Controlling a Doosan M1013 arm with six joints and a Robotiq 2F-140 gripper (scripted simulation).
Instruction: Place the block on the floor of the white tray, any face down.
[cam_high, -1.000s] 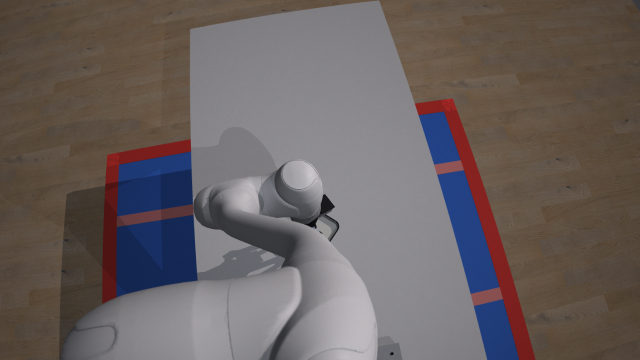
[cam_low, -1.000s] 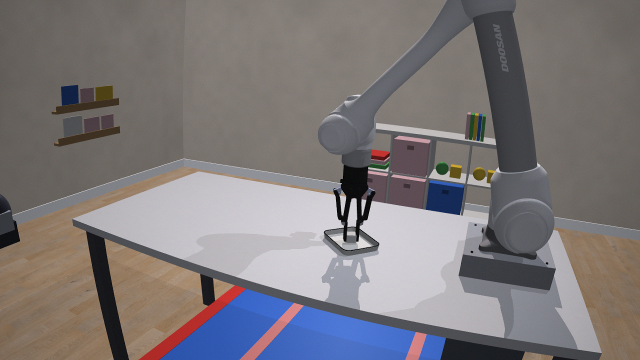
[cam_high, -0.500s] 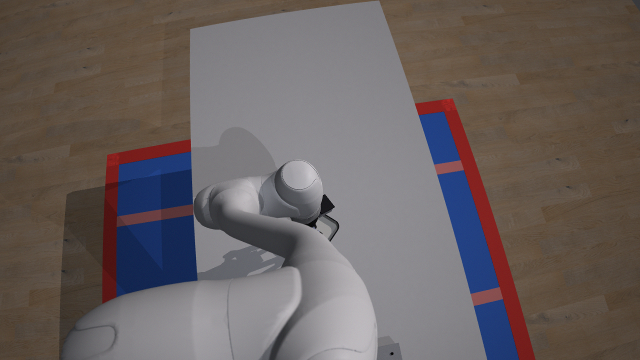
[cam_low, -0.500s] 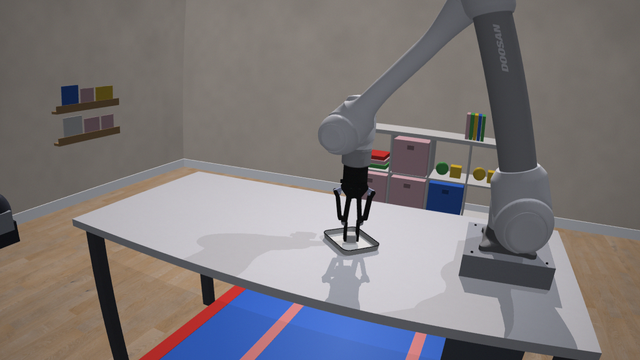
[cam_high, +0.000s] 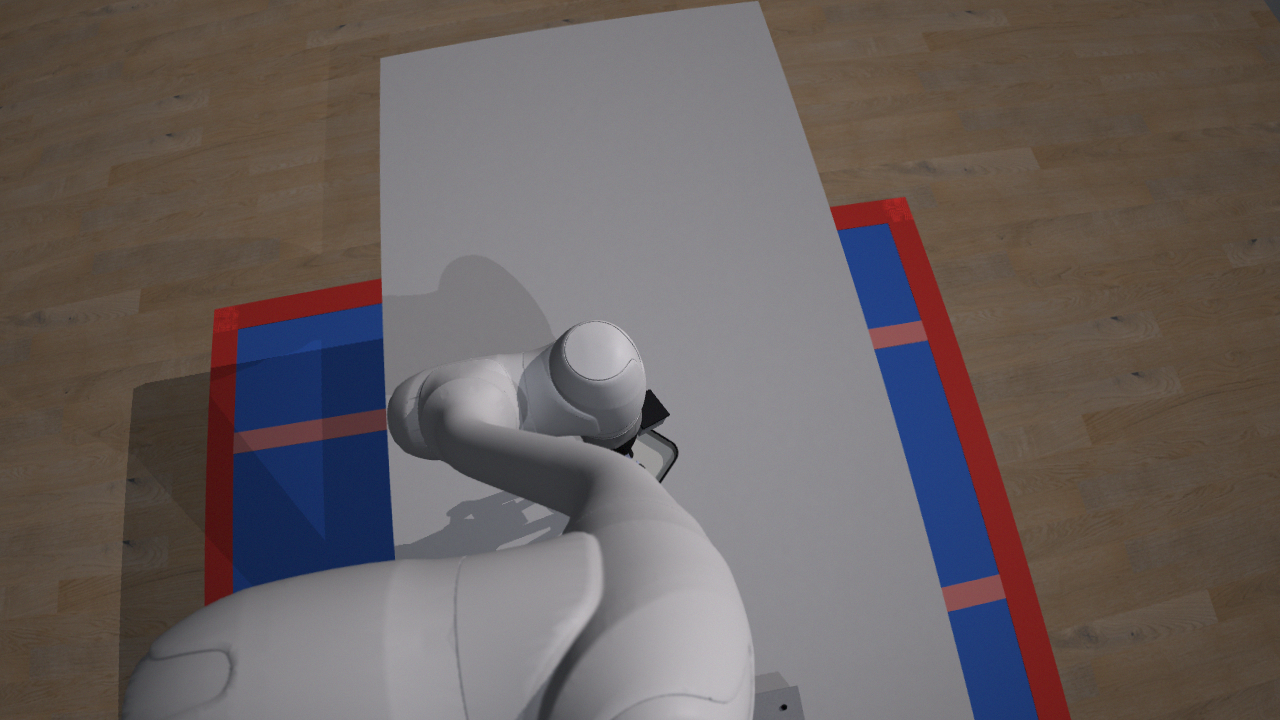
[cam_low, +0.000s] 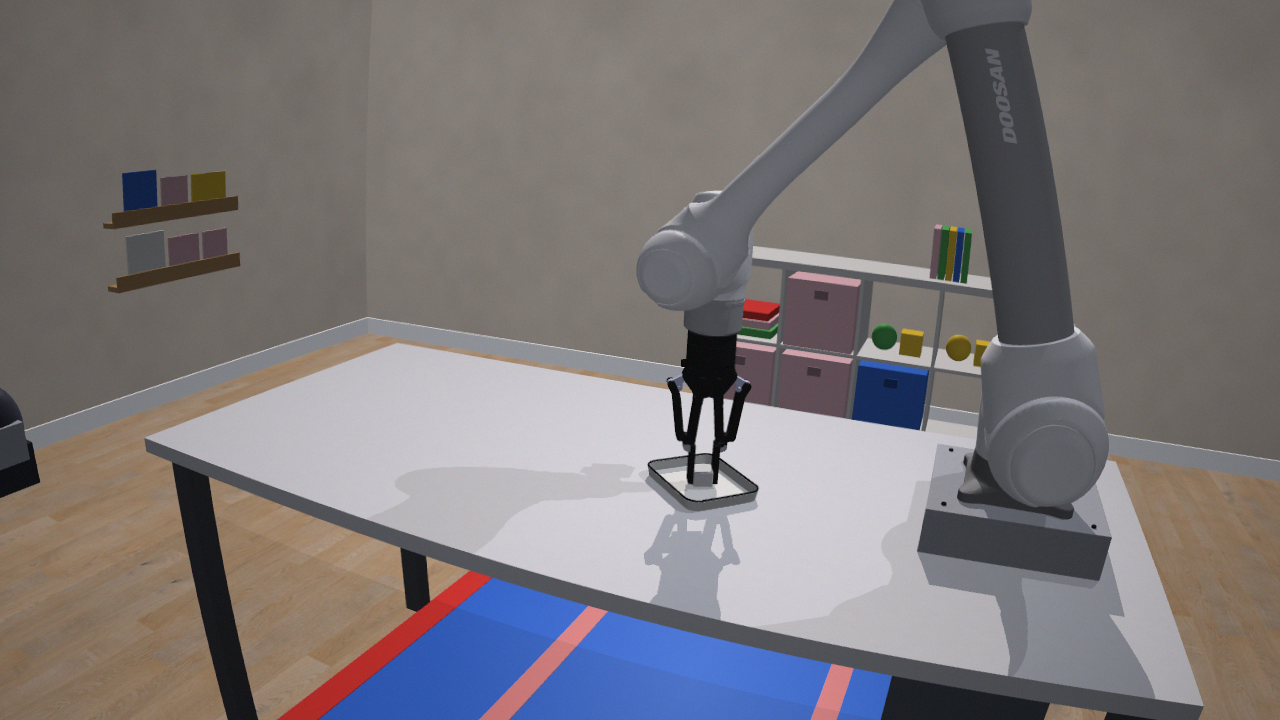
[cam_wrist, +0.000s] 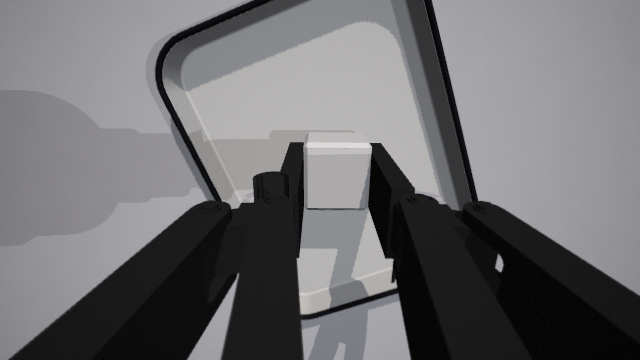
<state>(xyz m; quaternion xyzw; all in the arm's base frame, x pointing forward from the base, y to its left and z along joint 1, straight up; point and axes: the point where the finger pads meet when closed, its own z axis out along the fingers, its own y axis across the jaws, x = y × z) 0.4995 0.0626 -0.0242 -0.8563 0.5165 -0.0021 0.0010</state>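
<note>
Now: the small white block 20 mm below my hand. Also, from my hand: white tray 30 mm below.
</note>
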